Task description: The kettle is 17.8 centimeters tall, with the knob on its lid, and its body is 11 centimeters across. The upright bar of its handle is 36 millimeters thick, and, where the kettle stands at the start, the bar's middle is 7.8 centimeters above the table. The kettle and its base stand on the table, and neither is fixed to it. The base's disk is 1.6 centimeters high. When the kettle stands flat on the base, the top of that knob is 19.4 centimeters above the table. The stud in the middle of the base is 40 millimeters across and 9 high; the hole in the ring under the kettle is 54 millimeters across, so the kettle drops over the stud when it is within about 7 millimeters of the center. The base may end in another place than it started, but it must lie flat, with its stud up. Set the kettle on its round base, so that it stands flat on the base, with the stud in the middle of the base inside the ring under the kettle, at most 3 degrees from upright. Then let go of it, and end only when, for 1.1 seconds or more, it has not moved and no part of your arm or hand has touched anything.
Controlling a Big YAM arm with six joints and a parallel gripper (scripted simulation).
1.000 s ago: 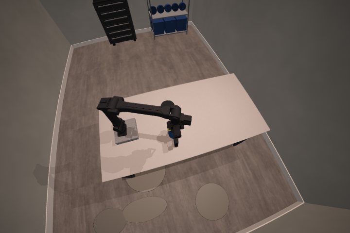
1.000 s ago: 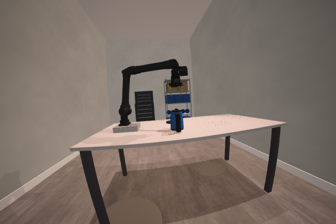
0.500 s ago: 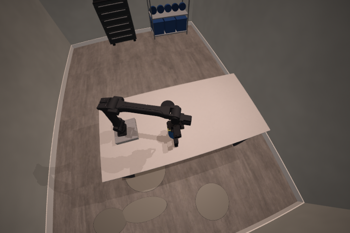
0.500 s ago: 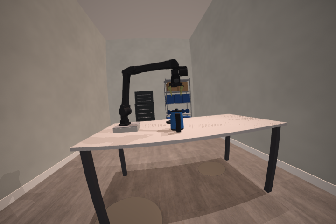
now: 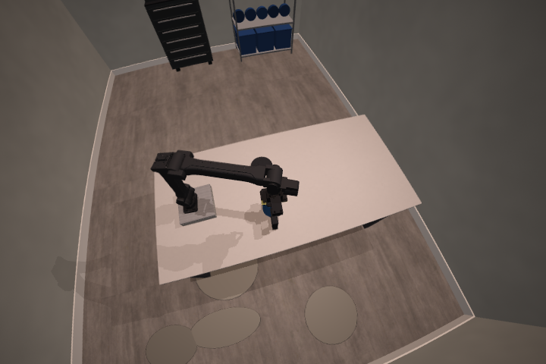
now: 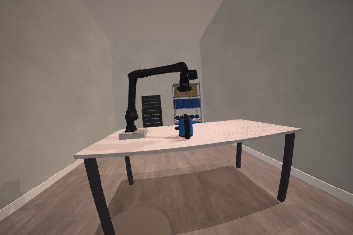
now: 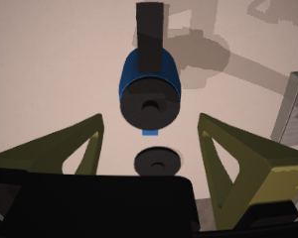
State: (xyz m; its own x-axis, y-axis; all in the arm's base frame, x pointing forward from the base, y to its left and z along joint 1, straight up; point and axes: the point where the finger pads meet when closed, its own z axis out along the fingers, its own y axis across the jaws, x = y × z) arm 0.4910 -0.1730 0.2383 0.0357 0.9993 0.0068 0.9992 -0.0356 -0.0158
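My hand is 200 mm above the blue kettle and 30 mm to the right of it. Round my hand: round black base (370 mm to the left, 280 mm below, 10 mm behind).
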